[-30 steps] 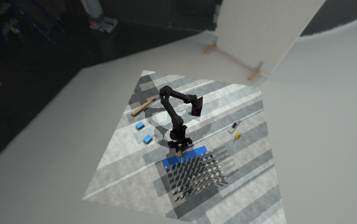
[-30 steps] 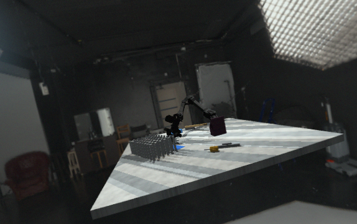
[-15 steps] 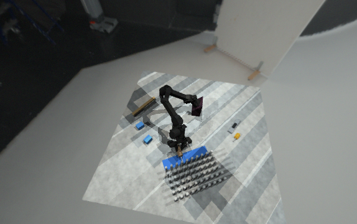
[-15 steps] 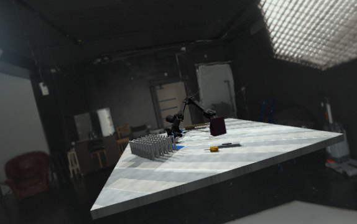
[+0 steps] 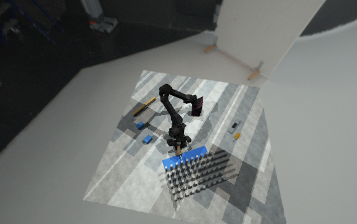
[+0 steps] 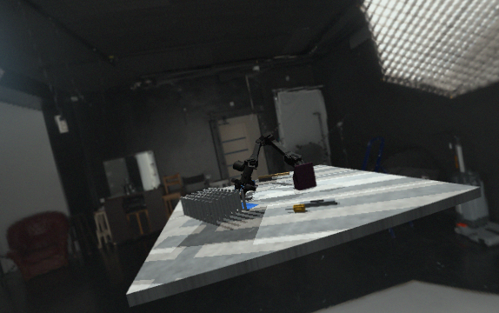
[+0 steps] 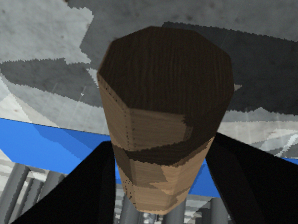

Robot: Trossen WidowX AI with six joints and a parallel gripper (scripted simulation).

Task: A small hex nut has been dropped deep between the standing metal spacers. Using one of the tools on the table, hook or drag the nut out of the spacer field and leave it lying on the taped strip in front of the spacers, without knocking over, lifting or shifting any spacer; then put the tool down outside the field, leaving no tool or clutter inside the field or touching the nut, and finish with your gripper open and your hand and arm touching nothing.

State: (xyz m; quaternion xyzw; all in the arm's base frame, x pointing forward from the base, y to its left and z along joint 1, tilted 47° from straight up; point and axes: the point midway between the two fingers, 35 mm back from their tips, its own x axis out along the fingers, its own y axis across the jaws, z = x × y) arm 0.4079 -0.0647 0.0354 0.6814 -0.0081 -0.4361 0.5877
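Right now the blue taped strip is 70 mm to the left of my gripper tip, 40 mm ahead of it and 20 mm below it. From my gripper tip the other things lie so: yellow-handled tool: 450 mm to the left, 240 mm behind.
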